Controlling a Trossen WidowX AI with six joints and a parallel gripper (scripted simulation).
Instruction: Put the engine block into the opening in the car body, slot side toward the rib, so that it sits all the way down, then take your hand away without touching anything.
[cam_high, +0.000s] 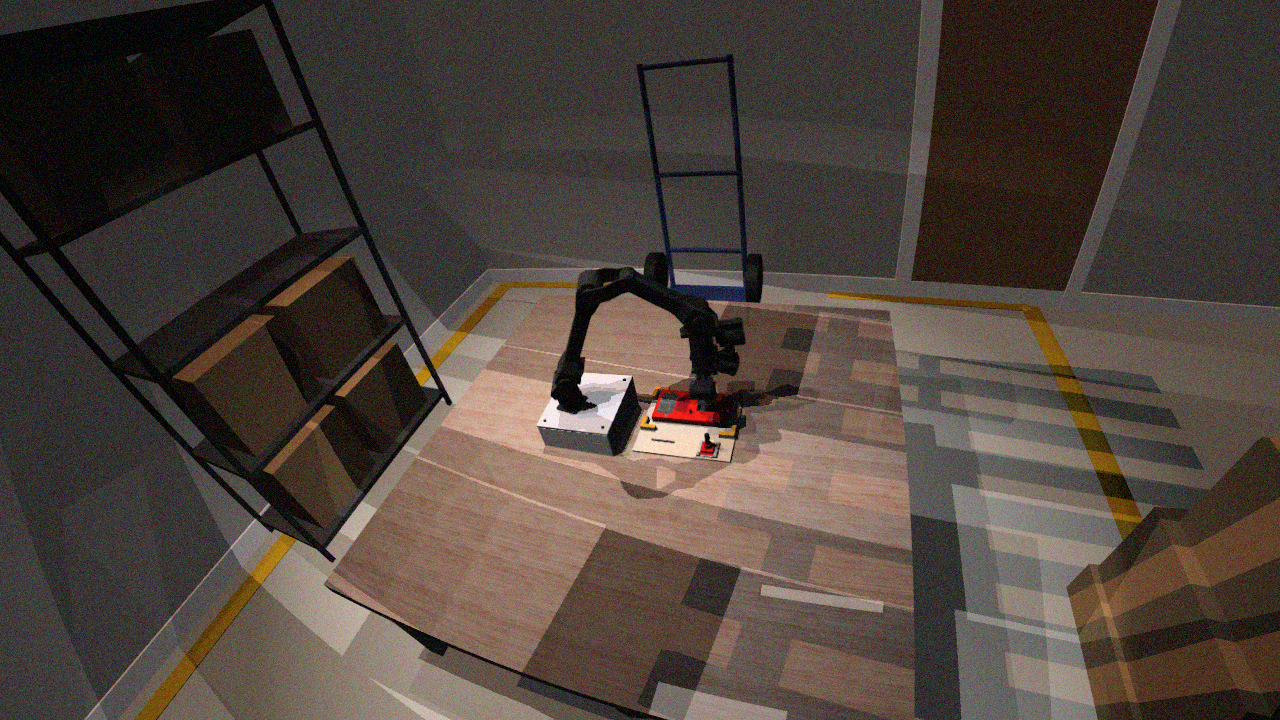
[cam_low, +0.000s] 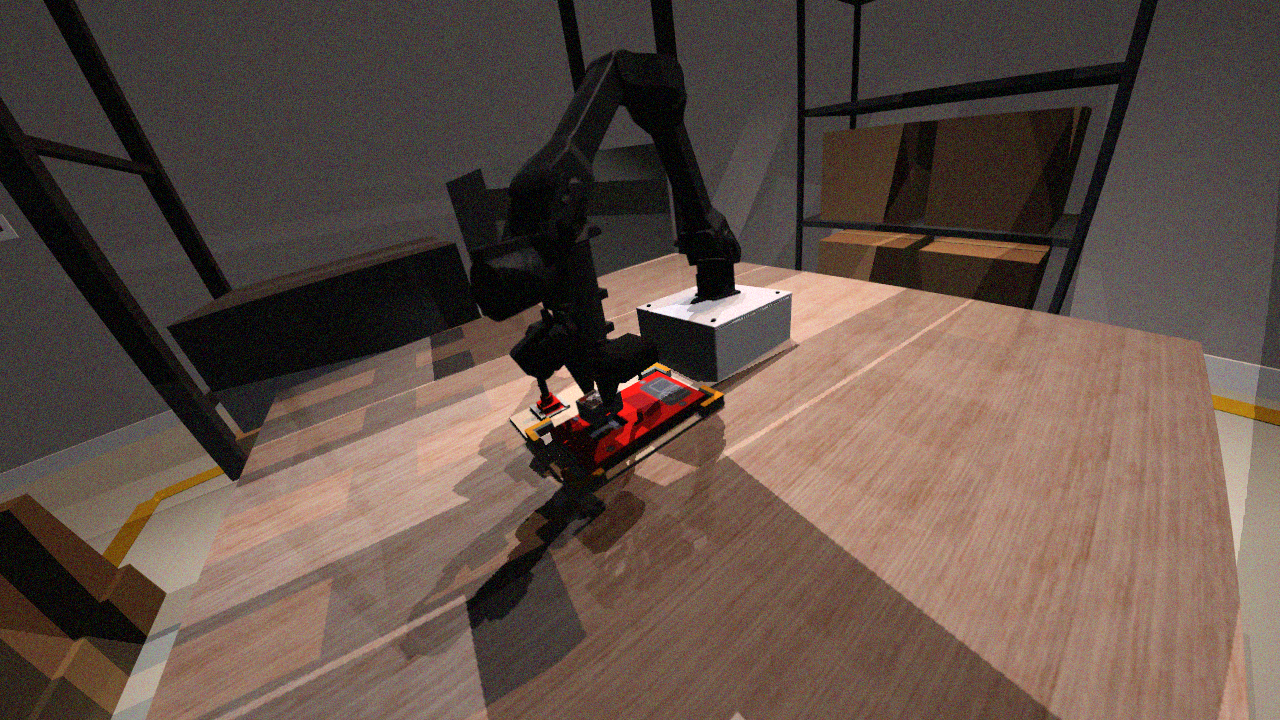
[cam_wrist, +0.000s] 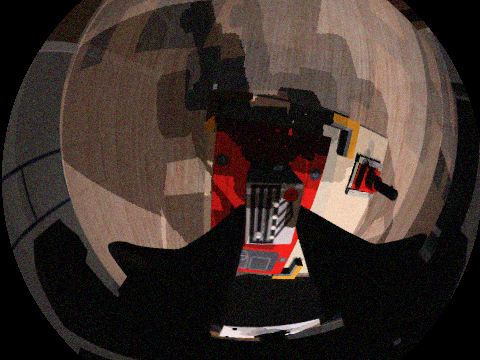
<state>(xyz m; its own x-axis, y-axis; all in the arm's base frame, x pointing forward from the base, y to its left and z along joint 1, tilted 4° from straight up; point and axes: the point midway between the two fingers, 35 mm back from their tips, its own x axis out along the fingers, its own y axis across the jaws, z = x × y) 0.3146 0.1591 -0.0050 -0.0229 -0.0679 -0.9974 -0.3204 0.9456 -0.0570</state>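
Right now my gripper tip is 10 mm above the grey engine block. From my gripper tip the other things lie so: dark post 50 mm ahead, 120 mm to the right, 30 mm below.
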